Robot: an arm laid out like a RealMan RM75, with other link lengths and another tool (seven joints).
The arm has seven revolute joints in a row. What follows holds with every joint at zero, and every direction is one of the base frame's. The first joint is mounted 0.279 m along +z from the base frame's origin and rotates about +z. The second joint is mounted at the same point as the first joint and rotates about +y. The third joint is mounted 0.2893 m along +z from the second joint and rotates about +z. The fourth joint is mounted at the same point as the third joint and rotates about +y. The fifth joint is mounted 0.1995 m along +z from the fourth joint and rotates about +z. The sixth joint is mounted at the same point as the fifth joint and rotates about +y. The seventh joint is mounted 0.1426 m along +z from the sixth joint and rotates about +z. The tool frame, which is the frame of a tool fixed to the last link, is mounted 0.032 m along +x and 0.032 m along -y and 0.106 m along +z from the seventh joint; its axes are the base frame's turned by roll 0.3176, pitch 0 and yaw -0.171 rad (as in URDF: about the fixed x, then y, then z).
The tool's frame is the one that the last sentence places.
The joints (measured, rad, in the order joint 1, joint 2, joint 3, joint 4, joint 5, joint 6, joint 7), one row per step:
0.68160 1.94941 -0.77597 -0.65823 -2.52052 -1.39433 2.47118
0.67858 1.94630 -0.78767 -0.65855 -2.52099 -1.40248 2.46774
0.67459 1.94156 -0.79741 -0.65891 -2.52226 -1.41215 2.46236
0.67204 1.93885 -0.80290 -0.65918 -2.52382 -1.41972 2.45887
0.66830 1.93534 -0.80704 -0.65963 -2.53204 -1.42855 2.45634
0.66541 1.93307 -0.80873 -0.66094 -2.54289 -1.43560 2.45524
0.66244 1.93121 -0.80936 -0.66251 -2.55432 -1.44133 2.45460
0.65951 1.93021 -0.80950 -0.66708 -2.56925 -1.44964 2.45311
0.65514 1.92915 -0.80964 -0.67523 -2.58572 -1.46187 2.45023
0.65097 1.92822 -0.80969 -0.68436 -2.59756 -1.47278 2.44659
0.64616 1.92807 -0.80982 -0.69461 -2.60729 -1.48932 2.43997
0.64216 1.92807 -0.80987 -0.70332 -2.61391 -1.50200 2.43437
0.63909 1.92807 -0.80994 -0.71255 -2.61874 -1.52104 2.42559
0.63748 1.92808 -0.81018 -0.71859 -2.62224 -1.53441 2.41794
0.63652 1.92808 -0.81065 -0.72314 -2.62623 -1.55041 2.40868
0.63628 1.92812 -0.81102 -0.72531 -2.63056 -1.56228 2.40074
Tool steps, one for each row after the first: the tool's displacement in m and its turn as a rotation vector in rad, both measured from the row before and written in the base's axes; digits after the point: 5 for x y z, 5 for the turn. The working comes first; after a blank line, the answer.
Tool pose at each row, in the base's axes (x y z in m, rotation vector in rad; the steps are taken from these numbers as rounded here):
0.38295 0.37859 -0.03983 -2.12075 1.43549 -0.29916
0.38477 0.37539 -0.03911 -2.13180 1.42914 -0.31608
0.38732 0.37195 -0.03740 -2.14218 1.42256 -0.33344
0.38885 0.36937 -0.03645 -2.14971 1.41937 -0.34508
0.39220 0.36558 -0.03453 -2.15430 1.41743 -0.36501
0.39544 0.36236 -0.03266 -2.15592 1.41587 -0.38431
0.39876 0.35938 -0.03076 -2.15556 1.41478 -0.40270
0.40215 0.35613 -0.02852 -2.15685 1.41060 -0.42462
0.40583 0.35221 -0.02555 -2.15982 1.40446 -0.44913
0.40852 0.34942 -0.02275 -2.16285 1.39732 -0.46674
0.41025 0.34559 -0.02059 -2.17283 1.39045 -0.48316
0.41145 0.34281 -0.01888 -2.18057 1.38454 -0.49444
0.41137 0.33945 -0.01751 -2.19645 1.37731 -0.50490
0.41120 0.33721 -0.01660 -2.20919 1.37024 -0.51248
0.41075 0.33428 -0.01599 -2.22599 1.36318 -0.52193
0.41060 0.33187 -0.01561 -2.23957 1.35707 -0.53086

0.00182 -0.00320 0.00072 -0.01450 -0.00699 0.00393
0.00255 -0.00344 0.00171 -0.01421 -0.00752 0.00374
0.00153 -0.00258 0.00095 -0.01032 -0.00418 0.00187
0.00335 -0.00379 0.00192 -0.01248 -0.00932 -0.00160
0.00324 -0.00322 0.00187 -0.01014 -0.01010 -0.00261
0.00332 -0.00298 0.00190 -0.00842 -0.01027 -0.00331
0.00339 -0.00325 0.00224 -0.01070 -0.01259 -0.00158
0.00368 -0.00392 0.00297 -0.01288 -0.01385 -0.00041
0.00269 -0.00279 0.00280 -0.00937 -0.01060 0.00174
0.00173 -0.00383 0.00216 -0.01408 -0.00643 0.00360
0.00120 -0.00278 0.00171 -0.01010 -0.00442 0.00347
-0.00008 -0.00336 0.00137 -0.01551 -0.00050 0.00650
-0.00017 -0.00224 0.00091 -0.01179 -0.00044 0.00619
-0.00045 -0.00293 0.00061 -0.01580 0.00067 0.00669
-0.00015 -0.00241 0.00038 -0.01336 -0.00021 0.00536

